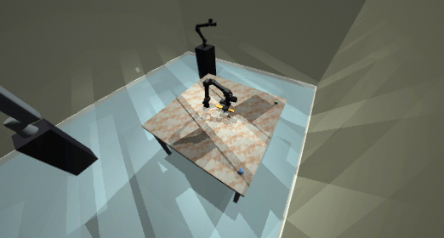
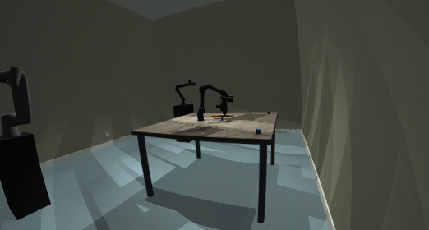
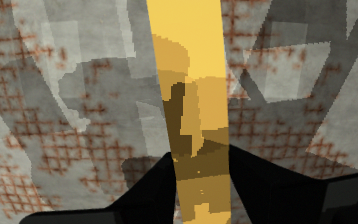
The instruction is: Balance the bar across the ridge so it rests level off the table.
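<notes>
My gripper tip is 3 cm past the long yellow bar. Also, from my gripper tip: small green cube (46 cm to the left, 45 cm ahead, 3 cm below); small blue cube (54 cm to the right, 45 cm ahead, 3 cm below).
</notes>
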